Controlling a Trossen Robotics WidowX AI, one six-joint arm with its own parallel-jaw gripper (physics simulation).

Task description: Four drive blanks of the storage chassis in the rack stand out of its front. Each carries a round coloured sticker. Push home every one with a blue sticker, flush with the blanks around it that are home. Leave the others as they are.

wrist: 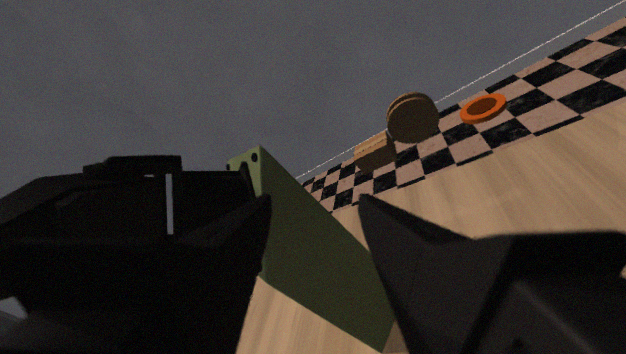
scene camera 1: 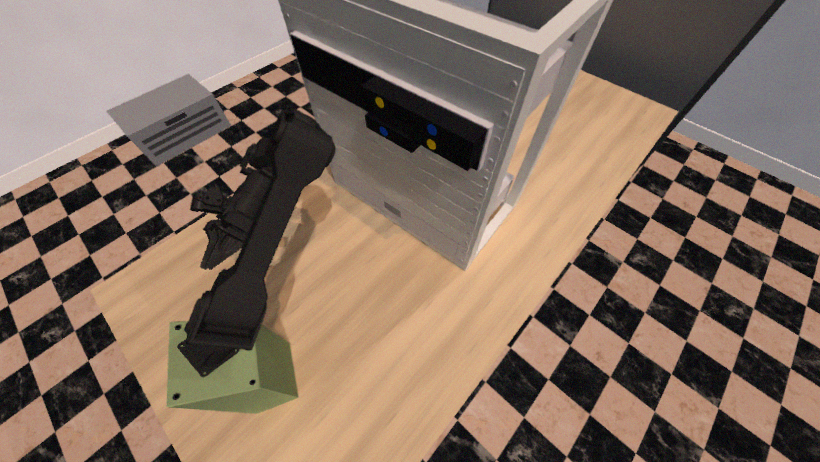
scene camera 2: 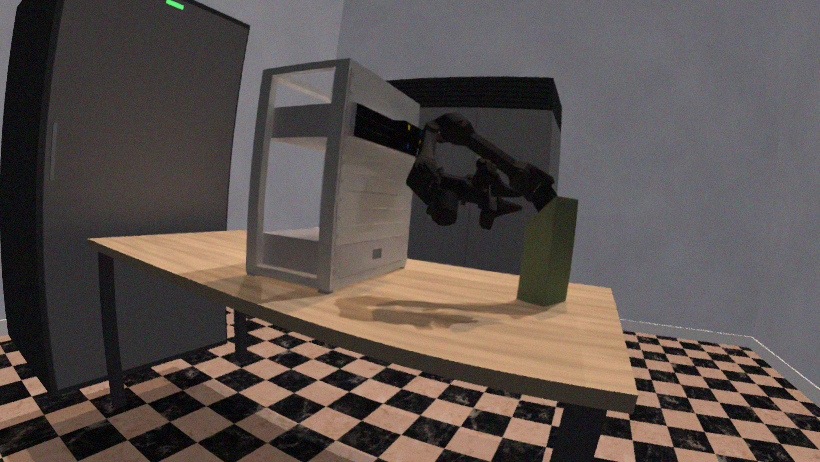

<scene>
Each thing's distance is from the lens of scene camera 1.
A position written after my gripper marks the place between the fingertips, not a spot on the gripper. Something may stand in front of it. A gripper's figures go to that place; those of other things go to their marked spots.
my gripper [scene camera 1: 205, 268]: 0.68 m
grey rack [scene camera 1: 425, 111]: 0.50 m
</scene>
